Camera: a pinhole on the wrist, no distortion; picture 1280 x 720 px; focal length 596.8 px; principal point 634.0 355.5 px. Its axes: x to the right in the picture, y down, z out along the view. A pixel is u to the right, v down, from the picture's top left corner.
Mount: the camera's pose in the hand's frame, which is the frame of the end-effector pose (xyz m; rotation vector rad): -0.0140 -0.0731 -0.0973 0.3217 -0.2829 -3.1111
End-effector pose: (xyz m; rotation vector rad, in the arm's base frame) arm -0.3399 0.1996 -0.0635 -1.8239 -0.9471 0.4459
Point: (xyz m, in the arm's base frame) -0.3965 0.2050 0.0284
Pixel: 553 688
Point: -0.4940 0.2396 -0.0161
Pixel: 649 585
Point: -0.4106 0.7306 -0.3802
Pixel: 131 232
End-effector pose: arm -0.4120 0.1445 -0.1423 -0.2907 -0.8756 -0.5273
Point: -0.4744 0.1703 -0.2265
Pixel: 972 151
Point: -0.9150 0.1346 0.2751
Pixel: 419 696
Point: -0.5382 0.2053 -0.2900
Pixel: 1227 229
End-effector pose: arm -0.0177 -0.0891 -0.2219 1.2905 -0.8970 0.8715
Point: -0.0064 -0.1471 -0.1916
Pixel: 338 193
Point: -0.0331 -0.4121 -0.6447
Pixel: 1047 607
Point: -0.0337 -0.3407 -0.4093
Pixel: 801 474
